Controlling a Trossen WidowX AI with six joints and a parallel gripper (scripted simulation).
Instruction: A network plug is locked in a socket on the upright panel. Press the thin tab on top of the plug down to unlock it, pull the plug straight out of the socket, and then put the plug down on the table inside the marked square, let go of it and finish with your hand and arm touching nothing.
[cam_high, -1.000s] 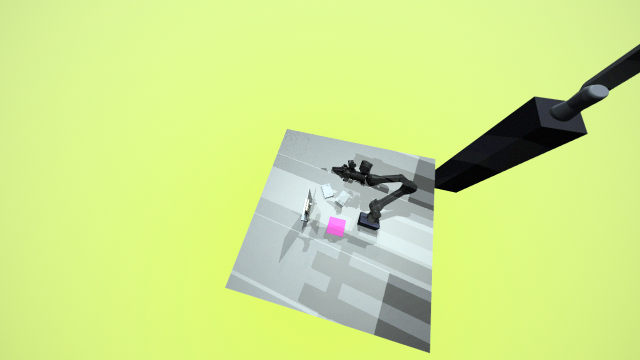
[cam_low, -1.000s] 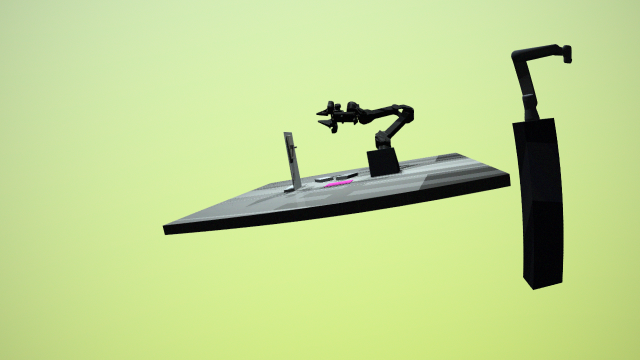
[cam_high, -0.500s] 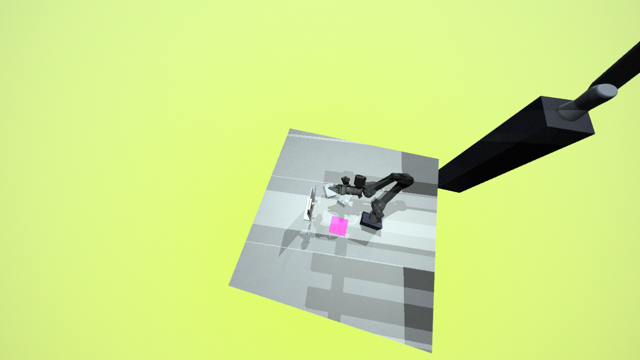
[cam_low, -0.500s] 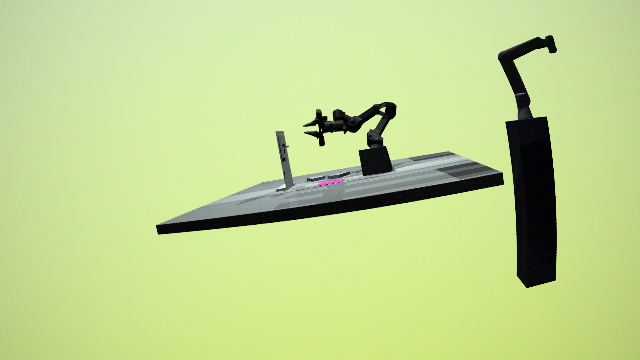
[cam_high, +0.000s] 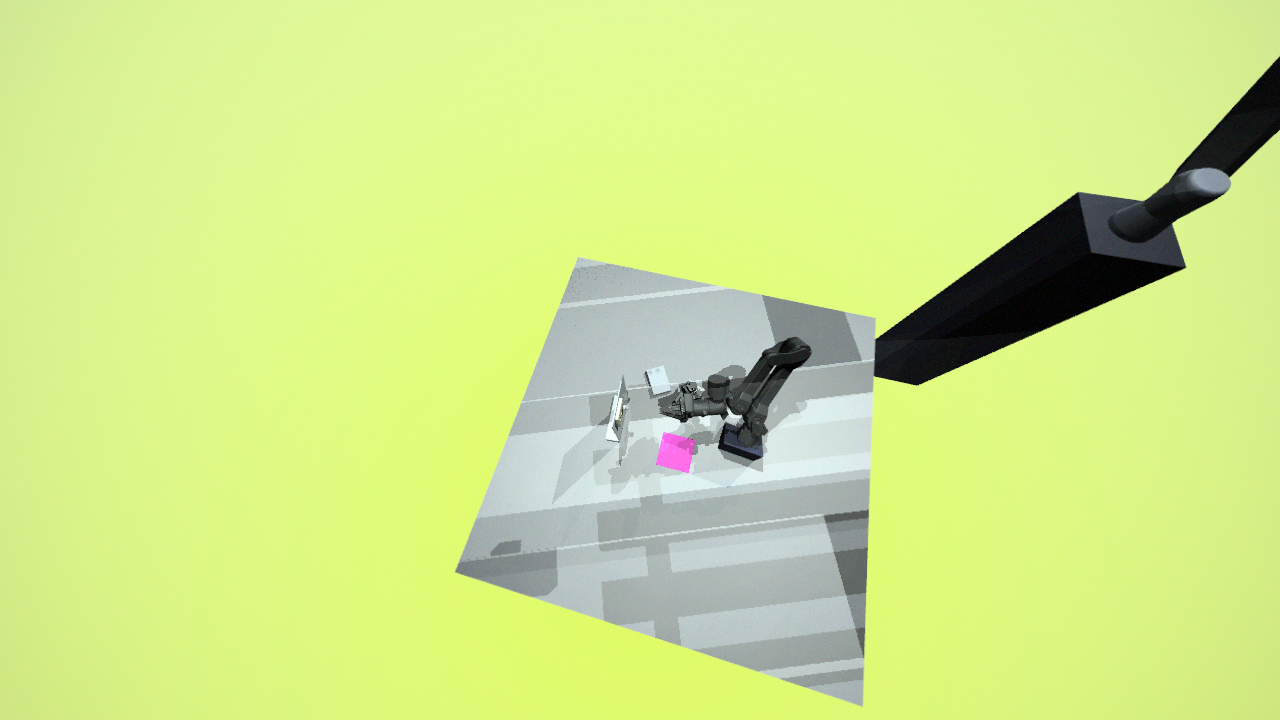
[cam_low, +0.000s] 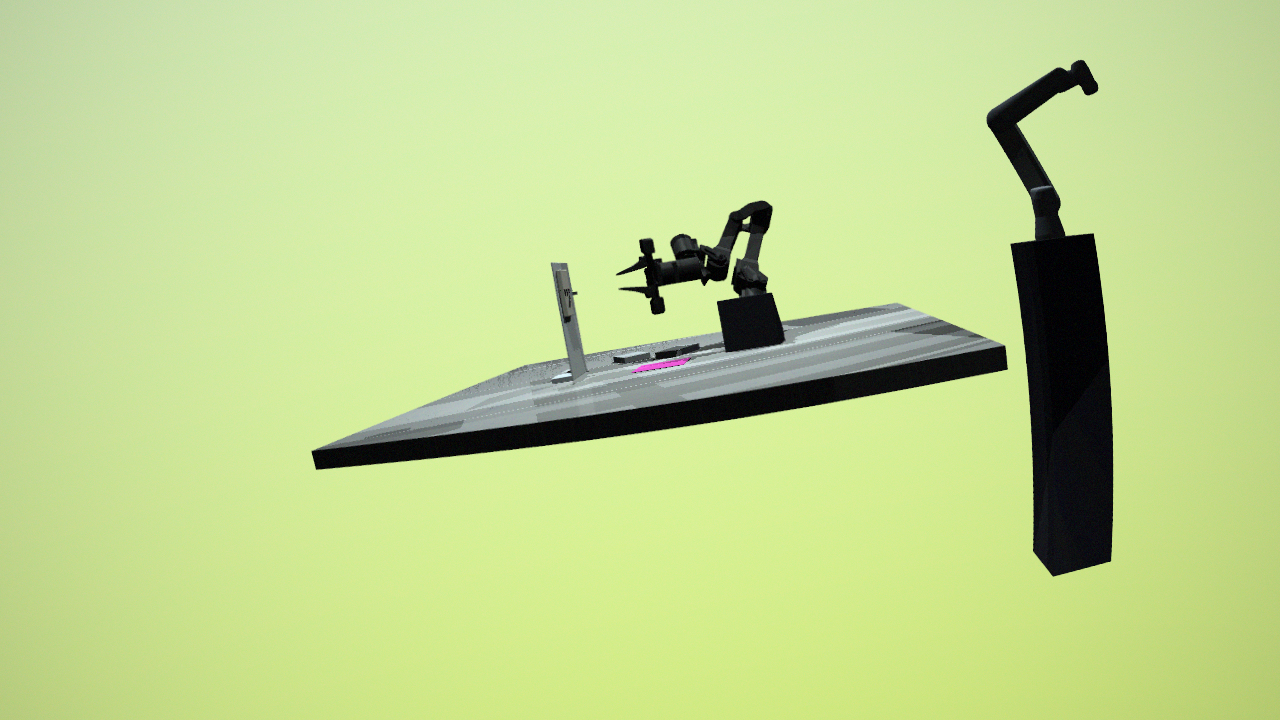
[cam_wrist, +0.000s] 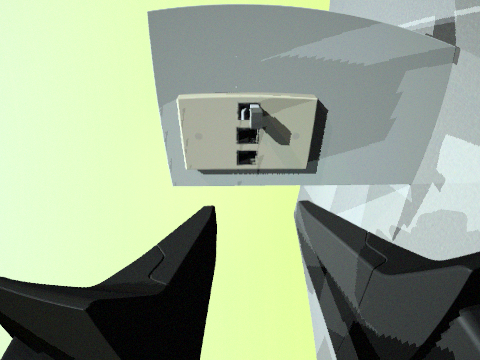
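Right now my gripper tip is 12 cm short of the grey network plug and 2 cm to the right of it. From my gripper tip the other things lie so: upright panel: 14 cm ahead, 8 cm below, 3 cm to the left; then pink marked square: 21 cm below, 9 cm to the left, 9 cm behind.
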